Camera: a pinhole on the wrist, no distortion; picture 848 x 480 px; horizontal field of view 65.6 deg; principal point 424.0 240.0 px. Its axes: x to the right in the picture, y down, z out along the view. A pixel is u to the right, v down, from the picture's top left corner.
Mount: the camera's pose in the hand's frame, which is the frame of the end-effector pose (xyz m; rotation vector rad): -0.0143 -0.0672 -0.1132 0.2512 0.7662 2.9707
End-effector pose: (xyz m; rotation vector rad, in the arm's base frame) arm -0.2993 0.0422 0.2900 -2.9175 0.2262 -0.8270
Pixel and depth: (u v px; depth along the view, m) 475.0 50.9 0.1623
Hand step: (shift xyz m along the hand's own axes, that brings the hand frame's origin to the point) 0.0024 0.0519 0.0060
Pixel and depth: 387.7 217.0 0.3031
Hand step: 0.0549 0.0843 0.1408
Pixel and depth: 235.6 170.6 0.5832
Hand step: 0.2524 0.2465 0.3366
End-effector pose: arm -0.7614 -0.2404 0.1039 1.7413 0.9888 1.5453
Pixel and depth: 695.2 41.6 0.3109
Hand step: -0.0847 0.1754 0.1277
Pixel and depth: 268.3 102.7 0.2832
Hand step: 0.1019 0.1121 0.0930
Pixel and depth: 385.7 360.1 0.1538
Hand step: 0.0206 -0.0196 0.0319
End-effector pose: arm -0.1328 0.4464 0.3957 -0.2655 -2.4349 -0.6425
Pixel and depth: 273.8 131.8 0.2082
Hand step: 0.0693 0.0567 0.0431
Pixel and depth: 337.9 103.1 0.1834
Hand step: 0.0419 0.0508 0.0231
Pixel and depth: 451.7 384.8 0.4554
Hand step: 0.0436 0.0634 0.3311
